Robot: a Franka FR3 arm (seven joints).
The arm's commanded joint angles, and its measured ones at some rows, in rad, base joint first. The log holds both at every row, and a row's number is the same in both.
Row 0, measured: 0.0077 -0.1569 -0.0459 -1.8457 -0.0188 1.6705 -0.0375
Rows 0 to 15, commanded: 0.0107 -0.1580 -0.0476 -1.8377 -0.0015 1.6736 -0.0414; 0.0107 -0.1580 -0.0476 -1.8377 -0.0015 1.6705 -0.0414; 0.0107 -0.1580 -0.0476 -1.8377 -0.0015 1.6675 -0.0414; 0.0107 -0.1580 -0.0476 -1.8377 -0.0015 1.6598 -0.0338; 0.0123 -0.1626 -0.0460 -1.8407 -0.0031 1.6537 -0.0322; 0.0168 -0.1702 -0.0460 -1.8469 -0.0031 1.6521 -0.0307; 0.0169 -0.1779 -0.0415 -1.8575 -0.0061 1.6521 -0.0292; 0.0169 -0.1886 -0.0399 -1.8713 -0.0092 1.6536 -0.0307; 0.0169 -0.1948 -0.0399 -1.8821 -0.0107 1.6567 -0.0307; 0.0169 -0.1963 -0.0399 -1.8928 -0.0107 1.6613 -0.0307; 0.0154 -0.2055 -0.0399 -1.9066 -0.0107 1.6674 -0.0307; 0.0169 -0.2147 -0.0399 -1.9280 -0.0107 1.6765 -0.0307; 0.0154 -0.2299 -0.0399 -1.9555 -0.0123 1.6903 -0.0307; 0.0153 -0.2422 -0.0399 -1.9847 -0.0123 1.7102 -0.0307; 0.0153 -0.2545 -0.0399 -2.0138 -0.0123 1.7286 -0.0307; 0.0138 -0.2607 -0.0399 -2.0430 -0.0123 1.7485 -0.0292
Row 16, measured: 0.0084 -0.1922 -0.0366 -1.9207 -0.0188 1.6788 -0.0374
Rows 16 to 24, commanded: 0.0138 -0.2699 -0.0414 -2.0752 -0.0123 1.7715 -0.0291; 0.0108 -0.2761 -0.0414 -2.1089 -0.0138 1.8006 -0.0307; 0.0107 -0.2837 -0.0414 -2.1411 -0.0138 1.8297 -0.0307; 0.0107 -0.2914 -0.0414 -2.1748 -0.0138 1.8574 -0.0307; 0.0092 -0.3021 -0.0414 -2.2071 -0.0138 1.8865 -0.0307; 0.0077 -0.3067 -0.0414 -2.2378 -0.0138 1.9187 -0.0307; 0.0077 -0.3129 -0.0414 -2.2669 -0.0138 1.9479 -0.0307; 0.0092 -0.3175 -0.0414 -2.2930 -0.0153 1.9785 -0.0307; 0.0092 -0.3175 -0.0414 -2.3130 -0.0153 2.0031 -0.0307
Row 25, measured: 0.0080 -0.2597 -0.0406 -2.2011 -0.0188 1.9104 -0.0373
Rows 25 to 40, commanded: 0.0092 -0.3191 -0.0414 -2.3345 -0.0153 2.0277 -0.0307; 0.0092 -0.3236 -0.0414 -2.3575 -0.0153 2.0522 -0.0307; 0.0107 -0.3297 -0.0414 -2.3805 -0.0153 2.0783 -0.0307; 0.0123 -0.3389 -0.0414 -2.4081 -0.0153 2.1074 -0.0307; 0.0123 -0.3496 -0.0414 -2.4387 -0.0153 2.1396 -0.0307; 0.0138 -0.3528 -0.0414 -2.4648 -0.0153 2.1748 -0.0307; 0.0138 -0.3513 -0.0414 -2.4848 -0.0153 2.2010 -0.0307; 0.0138 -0.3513 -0.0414 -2.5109 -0.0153 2.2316 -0.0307; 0.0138 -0.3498 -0.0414 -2.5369 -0.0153 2.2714 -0.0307; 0.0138 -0.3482 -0.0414 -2.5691 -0.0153 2.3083 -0.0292; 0.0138 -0.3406 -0.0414 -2.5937 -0.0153 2.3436 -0.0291; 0.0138 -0.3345 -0.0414 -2.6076 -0.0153 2.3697 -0.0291; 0.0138 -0.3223 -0.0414 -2.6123 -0.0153 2.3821 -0.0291; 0.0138 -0.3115 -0.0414 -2.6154 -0.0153 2.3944 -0.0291; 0.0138 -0.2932 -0.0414 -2.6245 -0.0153 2.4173 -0.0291; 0.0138 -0.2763 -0.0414 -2.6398 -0.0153 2.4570 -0.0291
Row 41, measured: 0.0080 -0.2986 -0.0402 -2.5993 -0.0188 2.3745 -0.0373
